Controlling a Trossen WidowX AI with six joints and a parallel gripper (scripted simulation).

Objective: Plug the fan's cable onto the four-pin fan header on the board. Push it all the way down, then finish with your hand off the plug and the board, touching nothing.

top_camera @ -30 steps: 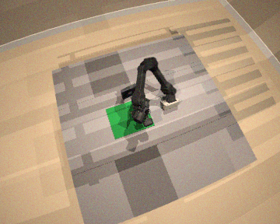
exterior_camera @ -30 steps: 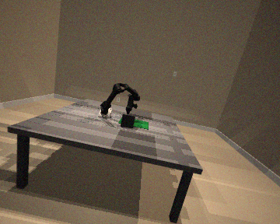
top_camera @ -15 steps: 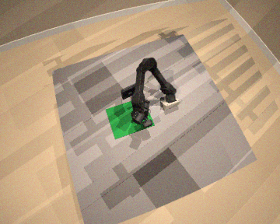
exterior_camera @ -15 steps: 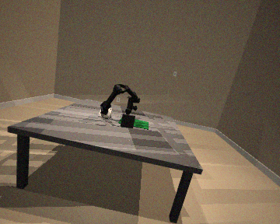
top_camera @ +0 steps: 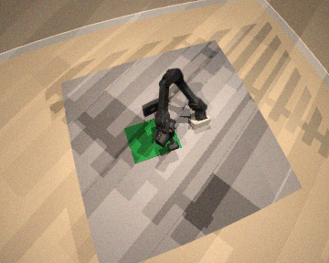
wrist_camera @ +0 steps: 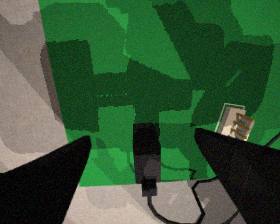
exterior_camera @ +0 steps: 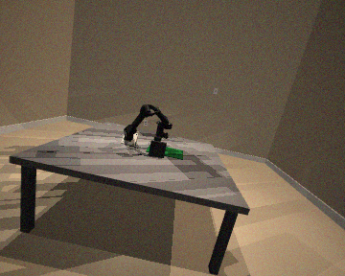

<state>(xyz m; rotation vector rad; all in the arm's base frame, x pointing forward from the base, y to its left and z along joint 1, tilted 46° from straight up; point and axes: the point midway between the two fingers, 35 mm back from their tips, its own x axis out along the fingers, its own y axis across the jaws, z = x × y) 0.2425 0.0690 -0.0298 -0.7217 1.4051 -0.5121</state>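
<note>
Right now my gripper tip is 10 mm short of the four-pin fan header, 80 mm to the left of it and 20 mm above it. From my gripper tip the other things lie so: black fan 40 mm ahead, 210 mm to the right, 40 mm above; then dark fan plug 10 mm behind, 10 mm above; then green board 90 mm ahead, 40 mm to the right, 30 mm below.
</note>
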